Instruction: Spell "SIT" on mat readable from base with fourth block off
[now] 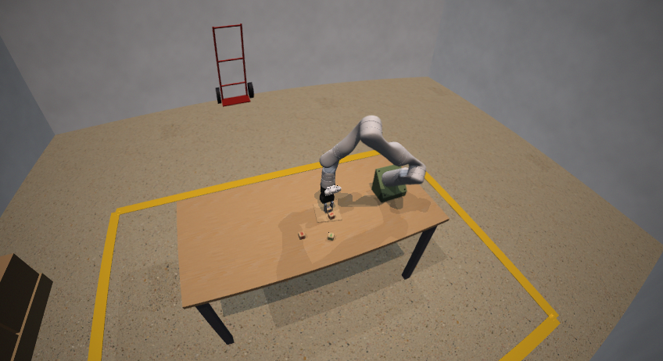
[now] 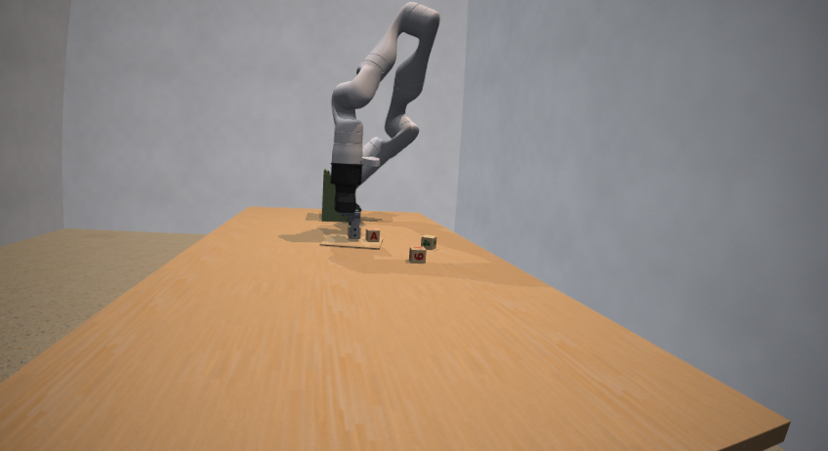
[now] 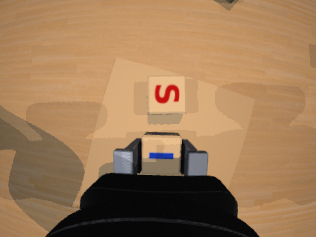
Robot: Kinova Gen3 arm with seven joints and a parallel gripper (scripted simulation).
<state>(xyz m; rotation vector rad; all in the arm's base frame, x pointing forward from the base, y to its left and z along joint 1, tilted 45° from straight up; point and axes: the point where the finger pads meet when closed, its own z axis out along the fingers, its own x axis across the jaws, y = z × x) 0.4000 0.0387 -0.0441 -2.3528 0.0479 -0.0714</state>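
Right now my hand is right at the blue-marked block. Round my hand: green-marked block (70 mm ahead, 170 mm to the left, 10 mm below); tan mat (30 mm below); E block (210 mm ahead, 100 mm to the left, 10 mm below).
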